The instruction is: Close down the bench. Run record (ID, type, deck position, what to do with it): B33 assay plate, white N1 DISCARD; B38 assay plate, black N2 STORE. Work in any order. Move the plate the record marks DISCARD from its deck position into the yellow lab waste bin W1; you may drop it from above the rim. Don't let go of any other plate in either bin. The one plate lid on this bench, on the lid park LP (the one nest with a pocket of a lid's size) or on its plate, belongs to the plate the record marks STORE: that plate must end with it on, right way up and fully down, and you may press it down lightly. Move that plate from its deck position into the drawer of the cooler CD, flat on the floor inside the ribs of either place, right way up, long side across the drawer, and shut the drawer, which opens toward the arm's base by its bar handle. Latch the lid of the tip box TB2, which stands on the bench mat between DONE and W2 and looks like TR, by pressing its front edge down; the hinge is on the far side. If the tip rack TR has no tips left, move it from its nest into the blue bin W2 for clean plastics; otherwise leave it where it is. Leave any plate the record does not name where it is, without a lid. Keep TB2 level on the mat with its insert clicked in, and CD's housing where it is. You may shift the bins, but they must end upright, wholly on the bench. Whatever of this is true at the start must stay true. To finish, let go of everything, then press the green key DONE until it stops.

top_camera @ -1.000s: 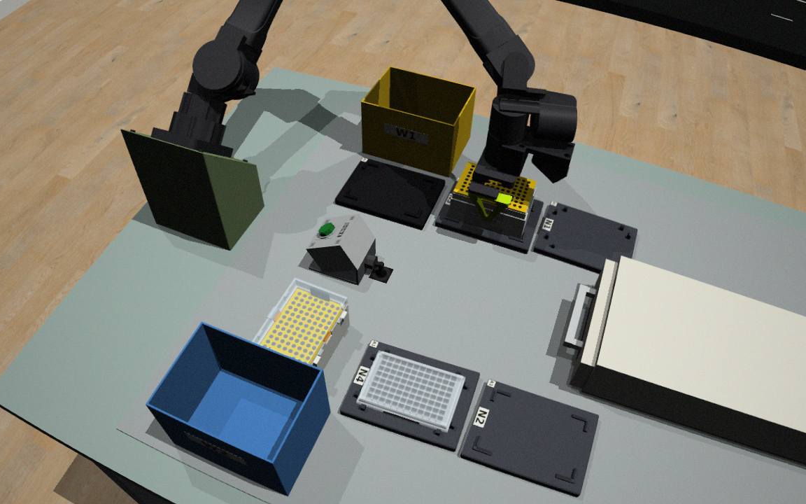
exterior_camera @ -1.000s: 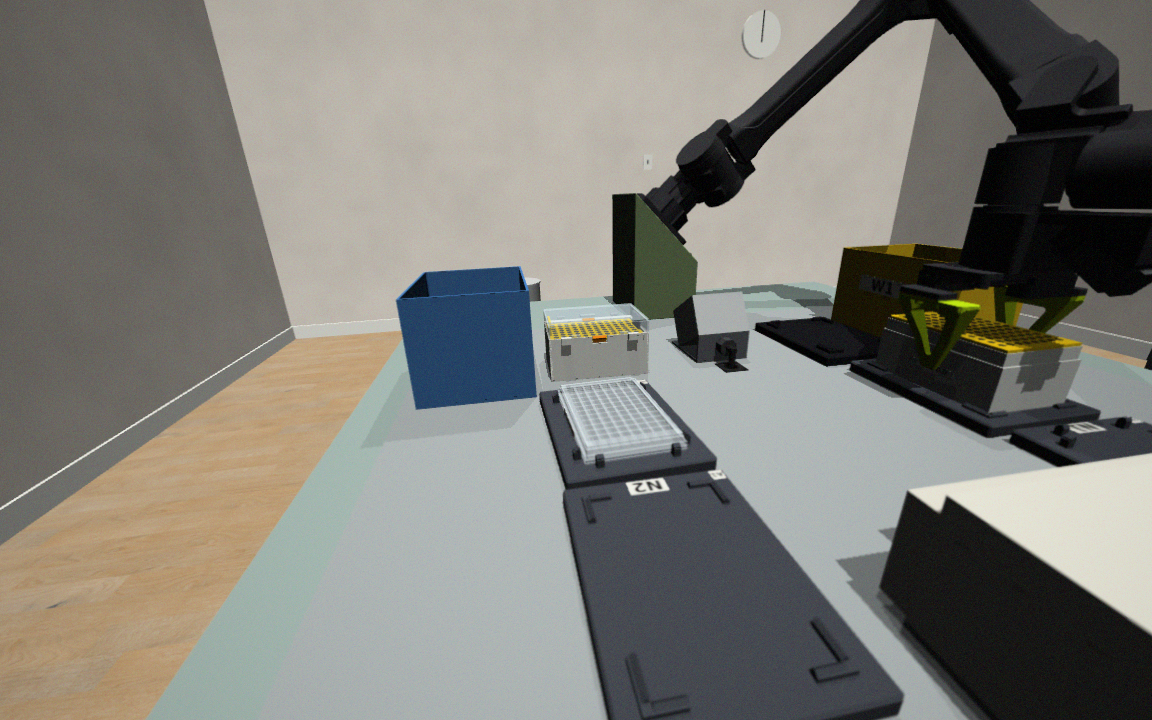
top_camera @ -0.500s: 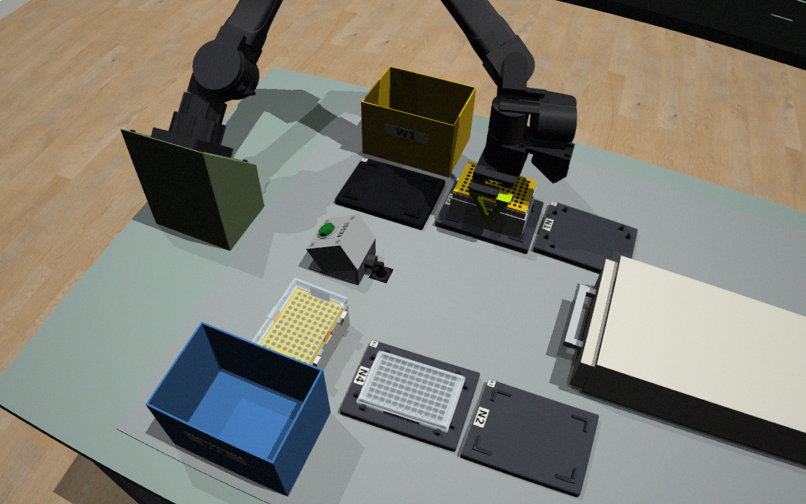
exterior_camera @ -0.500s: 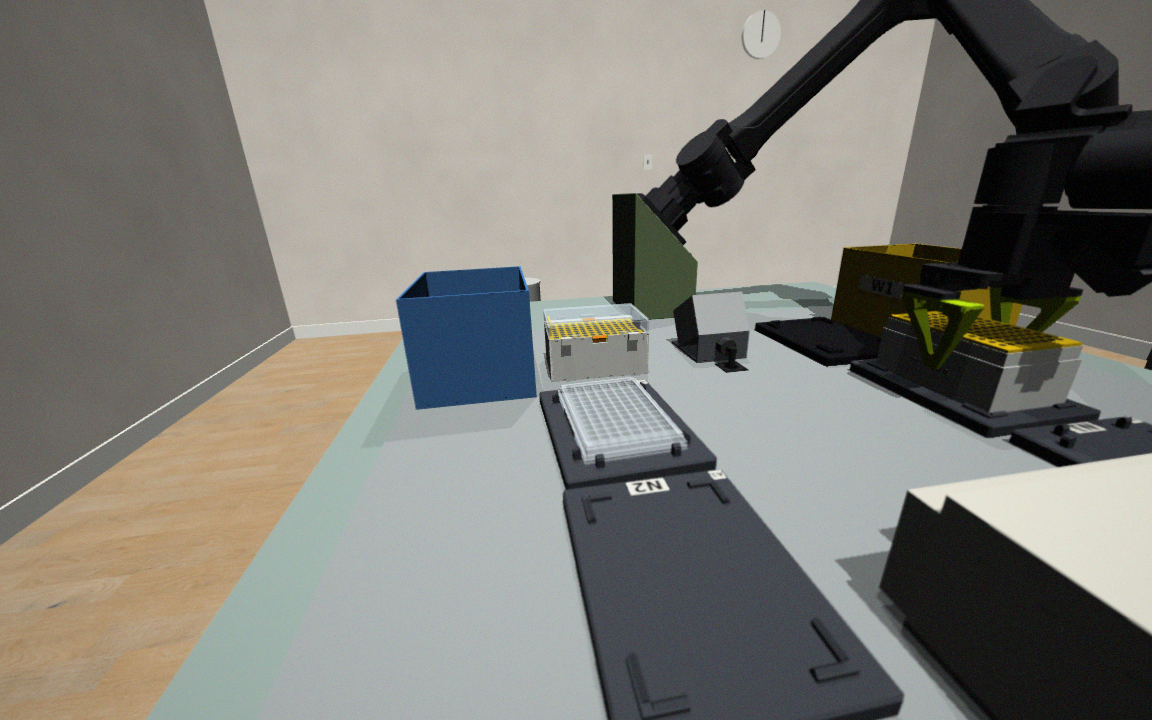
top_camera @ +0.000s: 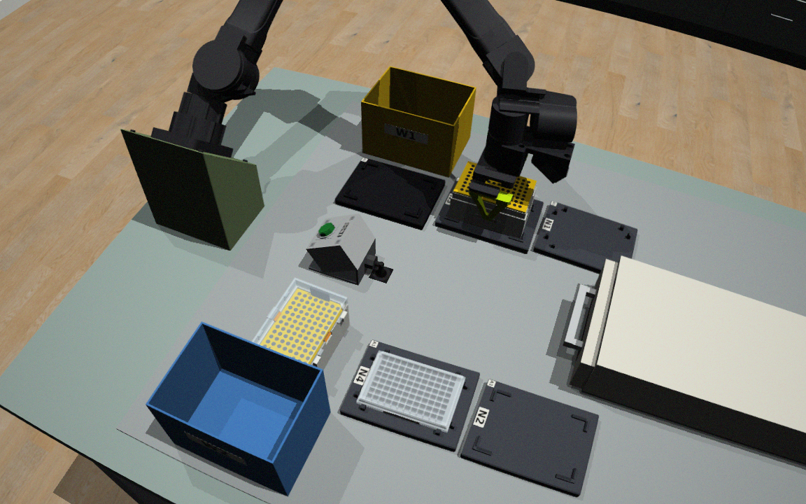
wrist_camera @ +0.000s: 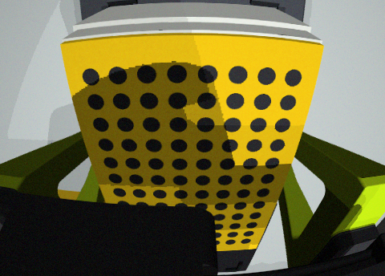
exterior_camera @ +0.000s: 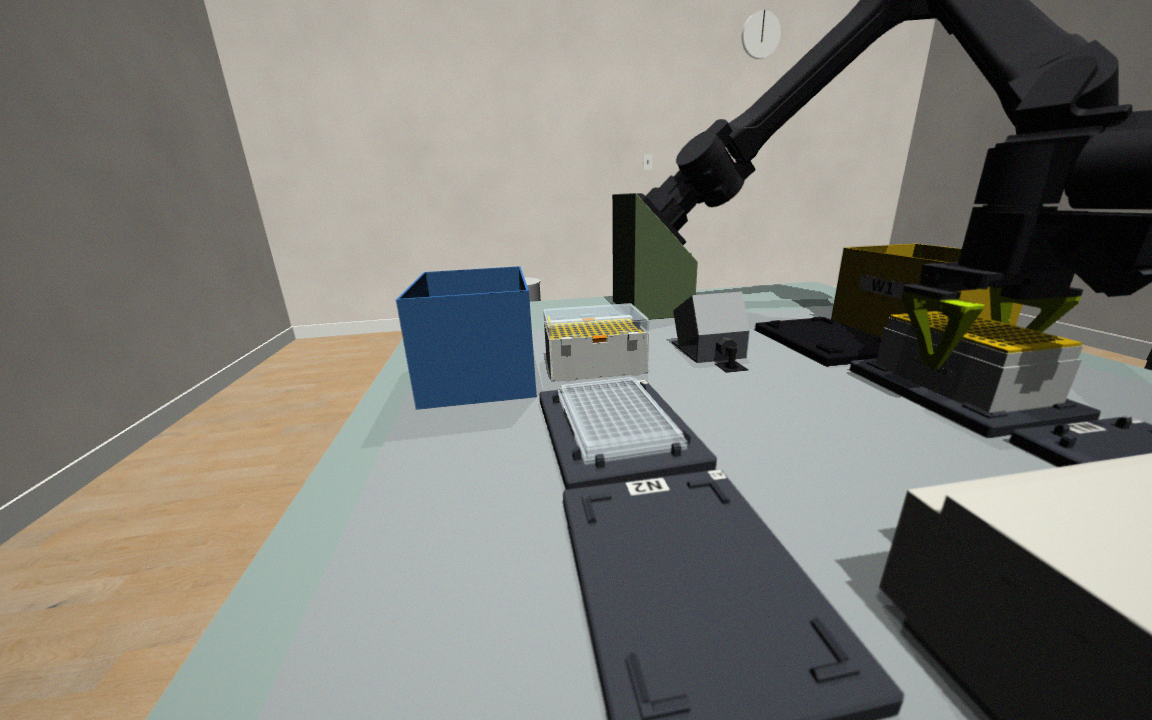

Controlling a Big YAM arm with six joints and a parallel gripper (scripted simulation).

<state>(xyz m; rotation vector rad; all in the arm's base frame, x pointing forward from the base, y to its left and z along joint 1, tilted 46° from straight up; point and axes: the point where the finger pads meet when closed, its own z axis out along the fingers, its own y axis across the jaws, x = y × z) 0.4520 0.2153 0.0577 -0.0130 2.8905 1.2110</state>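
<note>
Now: the tip rack TR 10 mm to the right of my hand, 10 mm behind it and 10 mm above it. Round my hand: black lid park: 180 mm behind, 40 mm below, 20 mm to the right; nest N3: 40 mm below; nest N1: 170 mm ahead, 40 mm below, 10 mm to the left.
</note>
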